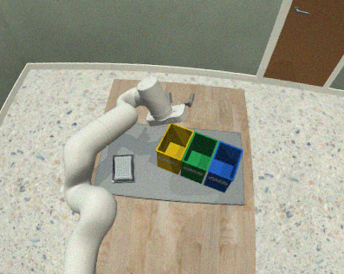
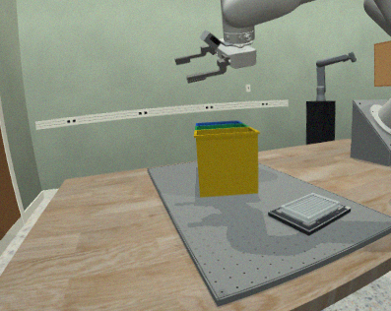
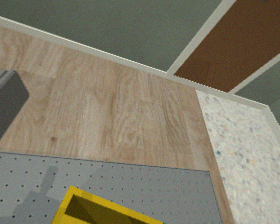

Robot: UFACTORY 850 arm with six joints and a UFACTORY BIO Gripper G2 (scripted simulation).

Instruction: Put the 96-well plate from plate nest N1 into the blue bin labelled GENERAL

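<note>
My hand is 35 cm above the clear 96-well plate, 27 cm to the right of it and 17 cm past it. From my hand the other things lie so: yellow bin 27 cm below, 10 cm behind, 1 cm to the right; blue bin 27 cm below, 25 cm to the right, 21 cm behind; green bin 27 cm below, 16 cm behind, 13 cm to the right.
</note>
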